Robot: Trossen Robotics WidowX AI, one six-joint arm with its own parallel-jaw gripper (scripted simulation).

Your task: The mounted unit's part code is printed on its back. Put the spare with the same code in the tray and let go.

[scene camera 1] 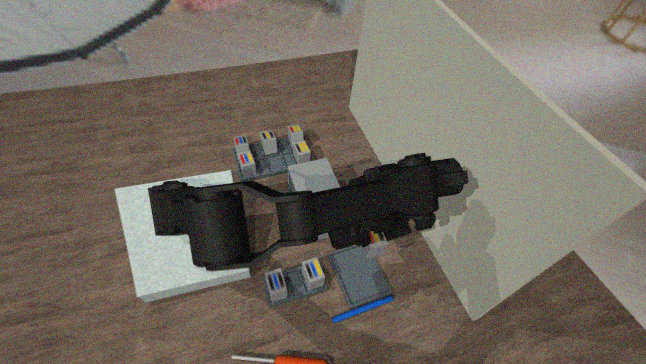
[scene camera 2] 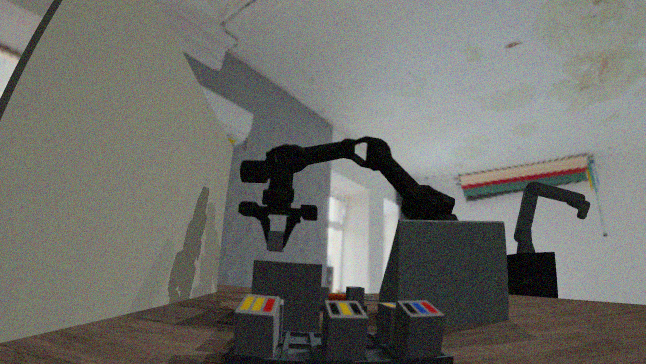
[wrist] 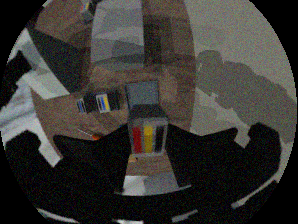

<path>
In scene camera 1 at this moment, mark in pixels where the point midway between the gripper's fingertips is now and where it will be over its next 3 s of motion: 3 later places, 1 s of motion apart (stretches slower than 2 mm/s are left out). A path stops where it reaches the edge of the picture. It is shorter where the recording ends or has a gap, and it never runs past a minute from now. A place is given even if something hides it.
My gripper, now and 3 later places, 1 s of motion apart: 371, 243; 369, 250; 366, 258; 362, 266
</path>
